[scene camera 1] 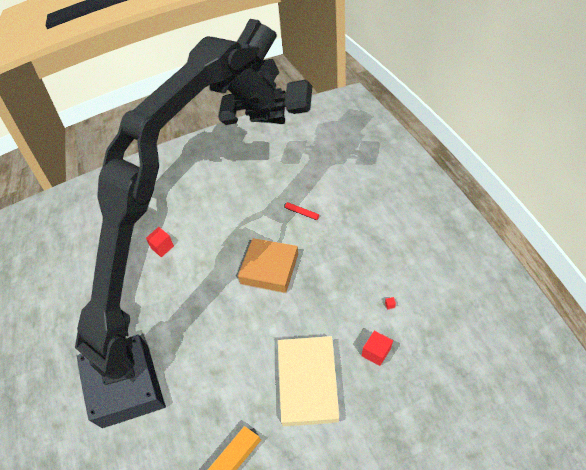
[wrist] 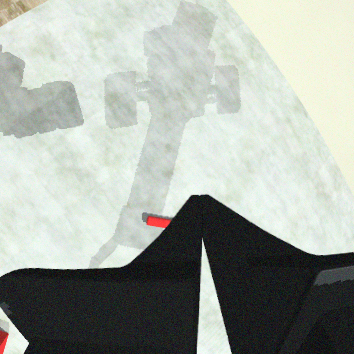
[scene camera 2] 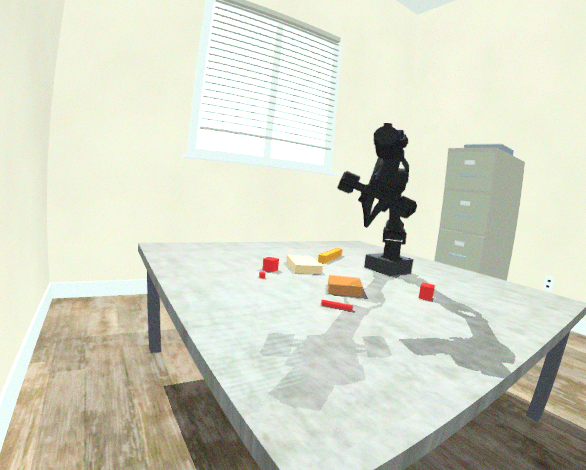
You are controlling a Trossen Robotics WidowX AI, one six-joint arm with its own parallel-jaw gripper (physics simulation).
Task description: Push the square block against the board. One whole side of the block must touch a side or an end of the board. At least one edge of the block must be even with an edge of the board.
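Pixels of known places: gripper, fingertip midpoint: (scene camera 1: 283,122) (wrist: 198,202) (scene camera 2: 366,226); arm's base at its link origin: (scene camera 1: 116,365) (scene camera 2: 391,257).
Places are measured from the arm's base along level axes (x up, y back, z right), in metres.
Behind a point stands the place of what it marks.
The square block (scene camera 1: 269,262) @(x -0.027, y -0.344, z -0.135 m) (scene camera 2: 345,286) @(x -0.030, y -0.372, z -0.179 m), orange-brown and flat, lies on the table. The board (scene camera 1: 307,380) @(x -0.027, y -0.326, z 0.129 m) (scene camera 2: 304,264) @(x -0.027, y -0.363, z 0.063 m) is a cream rectangle. The two are clearly apart, with bare table between them, and the block is turned slightly relative to the board. My gripper (scene camera 1: 272,118) @(x 0.160, y -0.454, z -0.320 m) (scene camera 2: 367,223) @(x 0.160, y -0.454, z -0.320 m) (wrist: 198,202) @(x 0.160, y -0.454, z -0.320 m) is shut and empty. It hangs high above the table, well away from block and board, past the block's far side from the board. The block and the board do not show in the wrist view.
A red stick (scene camera 1: 301,211) @(x -0.045, y -0.455, z -0.251 m) (scene camera 2: 337,305) @(x -0.047, y -0.461, z -0.262 m) (wrist: 158,221) @(x -0.042, y -0.443, z -0.275 m) lies near the block. A red cube (scene camera 1: 377,347) @(x -0.016, y -0.462, z 0.121 m) (scene camera 2: 270,264) @(x -0.031, y -0.477, z 0.097 m) and a tiny red cube (scene camera 1: 390,303) @(x -0.040, y -0.531, z 0.038 m) (scene camera 2: 262,275) @(x -0.047, y -0.537, z 0.026 m) lie beside the board. Another red cube (scene camera 1: 160,242) @(x -0.017, y -0.136, z -0.268 m) (scene camera 2: 426,291) @(x -0.031, y -0.149, z -0.297 m) lies near the arm. A yellow-orange bar (scene camera 1: 234,450) @(x -0.025, y -0.167, z 0.209 m) (scene camera 2: 330,255) @(x -0.032, y -0.147, z 0.206 m) lies near the board.
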